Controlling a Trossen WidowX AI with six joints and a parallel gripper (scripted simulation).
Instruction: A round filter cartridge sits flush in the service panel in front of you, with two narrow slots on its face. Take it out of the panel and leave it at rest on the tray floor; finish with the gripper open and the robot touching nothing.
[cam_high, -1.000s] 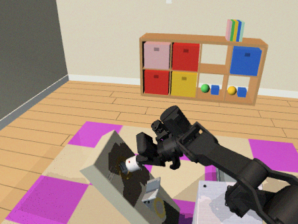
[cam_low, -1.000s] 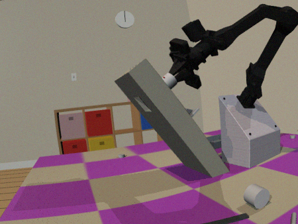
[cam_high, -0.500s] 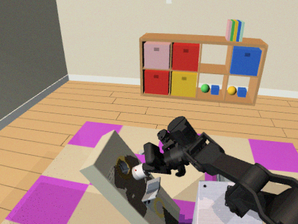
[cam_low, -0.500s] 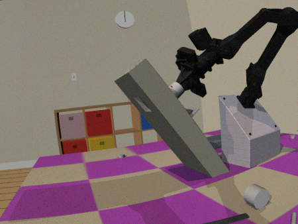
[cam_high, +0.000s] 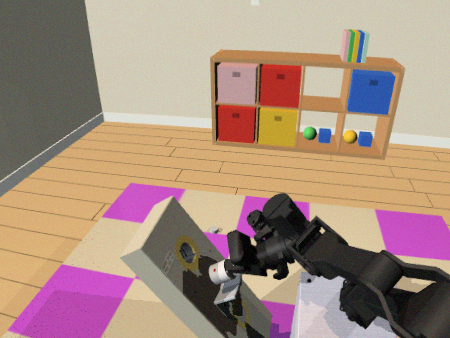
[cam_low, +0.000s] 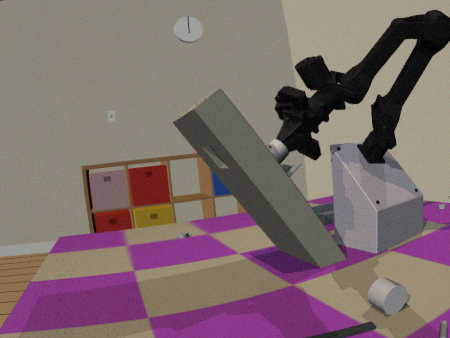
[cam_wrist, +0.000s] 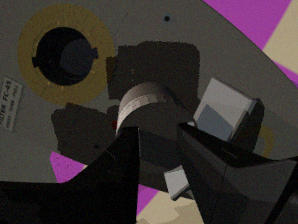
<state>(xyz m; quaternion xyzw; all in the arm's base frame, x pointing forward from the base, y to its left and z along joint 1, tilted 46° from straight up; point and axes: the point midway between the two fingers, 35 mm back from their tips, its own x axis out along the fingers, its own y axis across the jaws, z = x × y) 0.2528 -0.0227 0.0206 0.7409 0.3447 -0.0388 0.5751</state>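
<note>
The white round filter cartridge is 10 mm ahead of my gripper tip and 10 mm below it. The rest, counted from my gripper tip: grey tray-like bracket: 70 mm below.
</note>
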